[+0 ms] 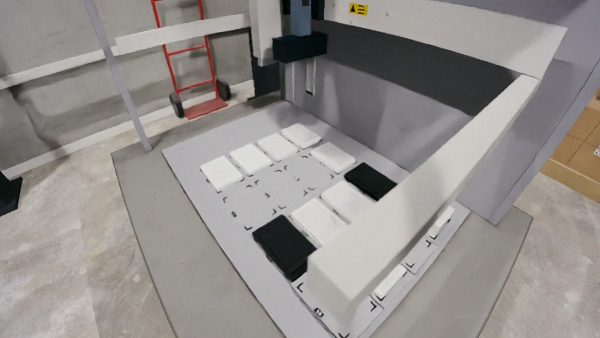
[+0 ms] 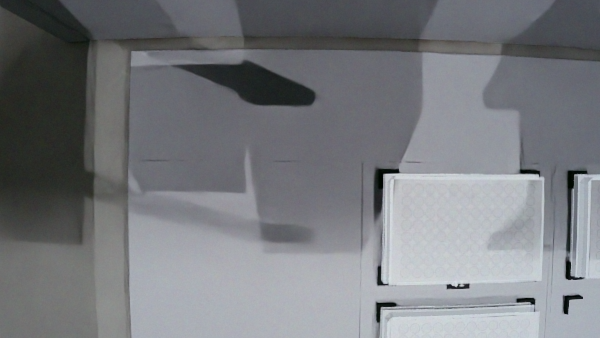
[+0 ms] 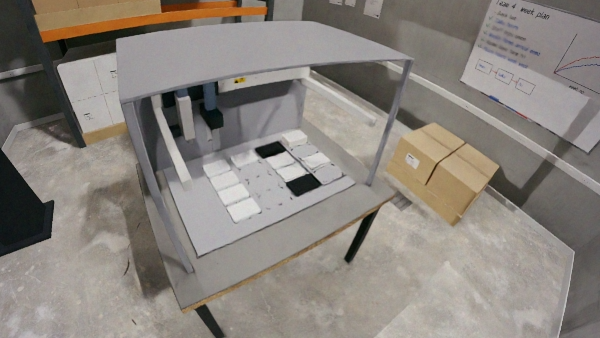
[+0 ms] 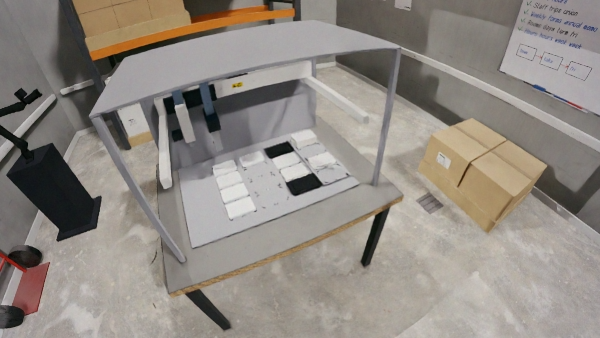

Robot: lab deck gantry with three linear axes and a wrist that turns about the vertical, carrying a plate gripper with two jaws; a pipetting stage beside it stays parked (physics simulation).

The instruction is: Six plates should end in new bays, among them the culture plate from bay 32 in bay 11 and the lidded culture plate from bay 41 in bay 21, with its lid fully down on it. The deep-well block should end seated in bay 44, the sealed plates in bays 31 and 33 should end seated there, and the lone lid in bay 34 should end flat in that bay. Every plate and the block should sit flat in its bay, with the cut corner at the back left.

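Frame: origin at the robot's base, x back, y right, z up, level; centimetres.
Seen in the pictures: gripper, fingertip midpoint: [image 1: 300, 96] [image 3: 213, 144] [image 4: 218, 146]; robot's base at its link origin: [image 1: 201, 169] [image 3: 235, 223] [image 4: 230, 220].
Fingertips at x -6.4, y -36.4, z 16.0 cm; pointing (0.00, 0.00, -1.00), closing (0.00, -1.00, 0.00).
Pixels of each thing's top centre, then the offset from my fingertips to it. "*": a spot on its surface instead.
- bay 11 at a spot on its surface: [image 1: 221, 172] [image 3: 245, 208] * dz -14.3, dx -1.0, dy +32.2 cm
- bay 21 at a spot on its surface: [image 1: 251, 158] [image 3: 235, 192] * dz -14.3, dx -1.2, dy +21.5 cm
- bay 31 at a spot on its surface: [image 2: 465, 327] * dz -14.5, dx +0.0, dy +7.6 cm
- bay 41 at a spot on its surface: [image 2: 465, 230] [image 1: 299, 133] * dz -14.5, dx +0.3, dy +0.0 cm
- tall white block at its top centre: [image 3: 294, 135] [image 4: 303, 135] dz -10.3, dx -49.2, dy +0.0 cm
- bay 43 at its top centre: [image 1: 375, 177] [image 3: 270, 146] [image 4: 278, 146] dz -12.9, dx -33.2, dy -0.1 cm
- bay 13 at its top centre: [image 1: 286, 240] [image 4: 304, 181] [image 3: 304, 181] dz -12.9, dx -33.2, dy +32.0 cm
- bay 23 at a spot on its surface: [image 1: 319, 220] * dz -14.5, dx -32.9, dy +21.5 cm
- bay 24 at a spot on its surface: [image 3: 316, 160] * dz -13.1, dx -48.7, dy +21.9 cm
My gripper [image 1: 302, 95] [image 3: 210, 136] hangs high at the back left, its two jaws apart and nothing between them. White plates stand in column 1: bay 11 [image 1: 221, 172] [image 3: 244, 209], bay 21 [image 1: 251, 158] [image 3: 233, 194], bay 31 [image 1: 276, 146] [image 2: 465, 327], and bay 41 [image 1: 301, 135] [image 2: 465, 230]. Whether the bay 21 plate's lid is fully down cannot be told. A white plate [image 1: 348, 197] [image 3: 281, 160] lies in bay 33. The tall white block [image 3: 294, 138] [image 4: 303, 138] stands in bay 44. Whether a clear lid lies in bay 34 cannot be told.
Another white plate [image 1: 332, 156] [image 2: 589, 225] is in bay 42. Black items stand in bay 43 [image 1: 371, 181] and bay 13 [image 1: 285, 245]. White plates are in bay 23 [image 1: 319, 220] and bay 24 [image 3: 316, 160]. The parked pipetting stage [image 3: 184, 117] hangs beside the gripper.
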